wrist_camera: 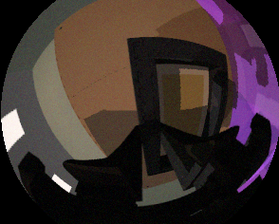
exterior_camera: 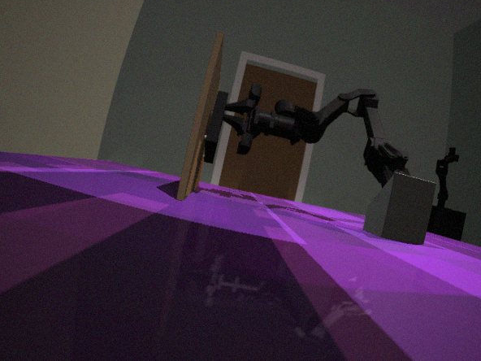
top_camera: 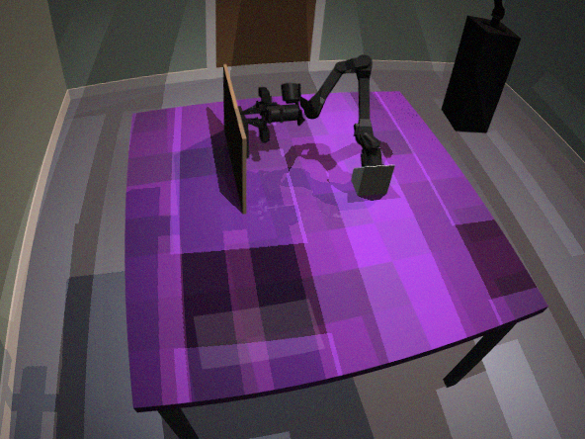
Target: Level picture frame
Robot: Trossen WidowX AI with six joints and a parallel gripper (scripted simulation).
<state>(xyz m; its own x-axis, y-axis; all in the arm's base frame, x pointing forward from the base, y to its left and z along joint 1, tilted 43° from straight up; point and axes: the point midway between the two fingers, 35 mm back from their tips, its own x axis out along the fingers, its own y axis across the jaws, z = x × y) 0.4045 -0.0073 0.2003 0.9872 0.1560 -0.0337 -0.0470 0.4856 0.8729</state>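
My gripper tip is 1 cm to the right of the dark picture frame and 5 cm above it. Also, from my gripper tip: wooden wall panel (1 cm ahead, 1 cm to the left, 6 cm below).
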